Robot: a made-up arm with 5 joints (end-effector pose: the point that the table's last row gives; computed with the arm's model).
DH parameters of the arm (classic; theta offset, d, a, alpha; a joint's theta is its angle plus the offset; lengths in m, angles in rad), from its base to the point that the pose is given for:
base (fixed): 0 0 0.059 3.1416
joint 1: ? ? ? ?
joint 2: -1.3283 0 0.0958 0
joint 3: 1.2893 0 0.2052 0
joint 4: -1.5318 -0.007 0 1.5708
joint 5: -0.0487 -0.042 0 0
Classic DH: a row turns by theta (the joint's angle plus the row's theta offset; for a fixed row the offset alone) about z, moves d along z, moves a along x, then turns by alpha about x.
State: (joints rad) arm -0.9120 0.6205 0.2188 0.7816 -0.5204
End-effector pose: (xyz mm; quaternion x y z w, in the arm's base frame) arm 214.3 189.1 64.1 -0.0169 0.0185 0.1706 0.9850
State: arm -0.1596 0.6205 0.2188 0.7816 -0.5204
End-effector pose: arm 301.6 32.0 64.1 -0.0089 0.0234 -0.2033 0.9788
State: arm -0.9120 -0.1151 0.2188 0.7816 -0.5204
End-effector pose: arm 232.6 212.8 240.2 0.2268 -0.2481 0.1607 0.9280
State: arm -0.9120 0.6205 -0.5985 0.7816 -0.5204
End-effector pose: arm 271.5 263.1 226.5 0.2525 -0.2762 0.1582 0.9137
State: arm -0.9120 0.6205 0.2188 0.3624 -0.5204
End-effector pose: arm 224.8 202.8 66.9 0.1238 -0.1354 0.1677 0.9686
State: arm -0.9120 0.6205 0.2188 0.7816 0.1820
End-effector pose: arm 214.3 189.1 64.1 -0.0095 0.0232 0.4990 0.8662
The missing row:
joint 1: 0 -0.191 0.031 1.5708
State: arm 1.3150 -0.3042 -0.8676 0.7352 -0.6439
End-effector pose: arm 86.5 -132.8 496.4 -0.2583 -0.8029 -0.4531 0.2885
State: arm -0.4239 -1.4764 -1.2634 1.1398 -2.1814
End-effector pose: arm -168.3 -110.2 337.5 -0.9703 0.2414 -0.0115 0.0090
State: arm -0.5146 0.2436 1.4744 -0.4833 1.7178
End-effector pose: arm 121.2 27.1 32.1 -0.0913 -0.1402 0.8750 0.4544
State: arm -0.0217 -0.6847 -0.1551 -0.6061 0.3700
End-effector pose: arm 185.3 -4.3 477.3 -0.1489 -0.9869 0.0106 0.0615
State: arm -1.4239 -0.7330 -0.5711 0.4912 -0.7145
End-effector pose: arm 74.9 59.4 505.9 0.8252 -0.4267 0.1200 0.3499
